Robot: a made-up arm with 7 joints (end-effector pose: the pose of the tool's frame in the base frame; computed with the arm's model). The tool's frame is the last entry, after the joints. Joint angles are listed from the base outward.
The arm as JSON. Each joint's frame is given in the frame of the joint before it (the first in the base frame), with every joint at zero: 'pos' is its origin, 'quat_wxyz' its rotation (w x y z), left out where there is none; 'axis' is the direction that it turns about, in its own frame. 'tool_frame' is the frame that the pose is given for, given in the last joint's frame.
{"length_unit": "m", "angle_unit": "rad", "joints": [
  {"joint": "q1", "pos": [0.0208, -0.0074, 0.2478], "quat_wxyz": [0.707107, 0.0, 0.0, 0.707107], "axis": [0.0, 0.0, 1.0]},
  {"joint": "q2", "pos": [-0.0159, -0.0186, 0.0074], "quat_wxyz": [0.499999, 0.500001, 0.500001, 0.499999], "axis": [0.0, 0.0, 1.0]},
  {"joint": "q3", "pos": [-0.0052, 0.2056, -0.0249], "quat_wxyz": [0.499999, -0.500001, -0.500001, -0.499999], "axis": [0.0, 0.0, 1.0]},
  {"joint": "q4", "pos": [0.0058, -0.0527, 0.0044], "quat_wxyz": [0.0, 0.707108, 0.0, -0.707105], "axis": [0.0, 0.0, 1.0]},
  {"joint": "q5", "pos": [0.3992, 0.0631, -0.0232], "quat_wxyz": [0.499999, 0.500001, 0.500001, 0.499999], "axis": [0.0, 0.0, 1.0]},
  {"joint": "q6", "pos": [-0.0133, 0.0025, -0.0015], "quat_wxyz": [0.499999, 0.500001, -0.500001, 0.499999], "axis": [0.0, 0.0, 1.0]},
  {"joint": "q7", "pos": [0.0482, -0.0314, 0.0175], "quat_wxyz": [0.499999, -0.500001, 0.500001, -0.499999], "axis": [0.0, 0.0, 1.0]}
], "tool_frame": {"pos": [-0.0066, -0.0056, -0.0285], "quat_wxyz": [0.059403, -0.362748, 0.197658, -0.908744]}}
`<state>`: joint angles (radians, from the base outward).
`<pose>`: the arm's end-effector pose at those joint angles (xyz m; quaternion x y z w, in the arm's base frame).
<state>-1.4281 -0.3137 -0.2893 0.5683 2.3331 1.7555 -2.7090</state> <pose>-0.0157 -0.4168 0.2739 -0.2416 0.1235 -0.2481 0.9299</pose>
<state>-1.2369 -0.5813 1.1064 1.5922 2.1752 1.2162 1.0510</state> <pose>0.4094 0.1182 0.6235 0.6676 0.3796 0.6365 0.0710</pose>
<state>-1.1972 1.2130 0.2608 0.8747 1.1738 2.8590 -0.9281</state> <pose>0.1958 -0.1028 -0.0790 -0.4070 0.2790 -0.8659 0.0817</pose>
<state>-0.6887 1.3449 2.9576 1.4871 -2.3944 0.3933 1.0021</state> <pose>0.1337 -0.0616 0.7641 -0.0679 -0.2134 0.5384 0.8124</pose>
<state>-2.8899 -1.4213 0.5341 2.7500 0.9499 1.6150 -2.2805</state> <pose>0.6076 0.0416 0.4688 0.5224 -0.7249 0.1393 0.4268</pose>
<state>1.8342 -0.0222 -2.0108 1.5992 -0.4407 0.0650 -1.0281</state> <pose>0.5256 -0.0194 0.5392 -0.6250 0.4878 -0.1667 0.5862</pose>
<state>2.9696 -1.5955 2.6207 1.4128 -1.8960 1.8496 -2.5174</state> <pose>0.1658 -0.2460 -0.1574 -0.0423 0.0758 -0.4040 0.9106</pose>
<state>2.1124 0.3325 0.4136 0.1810 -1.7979 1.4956 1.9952</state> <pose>-0.0623 0.0755 -0.0018 -0.7786 0.0830 0.3344 0.5245</pose>
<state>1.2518 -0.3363 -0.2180 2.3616 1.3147 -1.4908 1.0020</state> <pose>0.1117 0.0485 0.8416 -0.7215 0.5602 -0.4064 0.0214</pose>
